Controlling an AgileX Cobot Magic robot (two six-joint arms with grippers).
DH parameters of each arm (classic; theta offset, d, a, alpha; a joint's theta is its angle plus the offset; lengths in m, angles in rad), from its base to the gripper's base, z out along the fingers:
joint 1: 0 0.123 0 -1.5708
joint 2: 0.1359 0 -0.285 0
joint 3: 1.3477 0 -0.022 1.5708
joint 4: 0 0.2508 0 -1.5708
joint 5: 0 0 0.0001 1.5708
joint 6: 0 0.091 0 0
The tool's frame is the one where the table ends.
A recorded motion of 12 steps. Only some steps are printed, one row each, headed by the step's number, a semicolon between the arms.
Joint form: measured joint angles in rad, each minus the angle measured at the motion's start. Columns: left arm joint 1, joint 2, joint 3, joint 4, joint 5, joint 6; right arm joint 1, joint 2, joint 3, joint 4, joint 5, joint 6.
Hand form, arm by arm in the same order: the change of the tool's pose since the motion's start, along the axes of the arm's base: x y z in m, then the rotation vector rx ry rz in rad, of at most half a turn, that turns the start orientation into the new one. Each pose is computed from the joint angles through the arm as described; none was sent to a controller.
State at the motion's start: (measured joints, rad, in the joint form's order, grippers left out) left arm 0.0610 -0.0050 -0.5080 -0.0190 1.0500 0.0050; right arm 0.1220 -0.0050 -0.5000 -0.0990 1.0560 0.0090
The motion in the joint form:
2: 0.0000 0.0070 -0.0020 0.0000 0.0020 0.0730; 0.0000 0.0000 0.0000 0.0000 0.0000 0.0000
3: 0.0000 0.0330 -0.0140 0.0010 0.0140 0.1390; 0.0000 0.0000 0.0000 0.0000 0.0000 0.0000
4: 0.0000 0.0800 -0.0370 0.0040 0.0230 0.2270; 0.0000 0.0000 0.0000 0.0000 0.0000 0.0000
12: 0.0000 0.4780 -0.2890 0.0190 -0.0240 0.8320; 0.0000 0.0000 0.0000 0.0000 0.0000 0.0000
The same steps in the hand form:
2: 0.0008 0.0000 0.0004 0.0652 0.0098 -0.0320; 0.0000 0.0000 0.0000 0.0000 0.0000 0.0000
3: 0.0030 0.0003 0.0029 0.1230 0.0383 -0.0621; 0.0000 0.0000 0.0000 0.0000 0.0000 0.0000
4: 0.0077 0.0008 0.0086 0.2004 0.0747 -0.1035; 0.0000 0.0000 0.0000 0.0000 0.0000 0.0000
12: 0.0675 0.0056 0.0735 0.7232 0.1927 -0.4141; 0.0000 0.0000 0.0000 0.0000 0.0000 0.0000

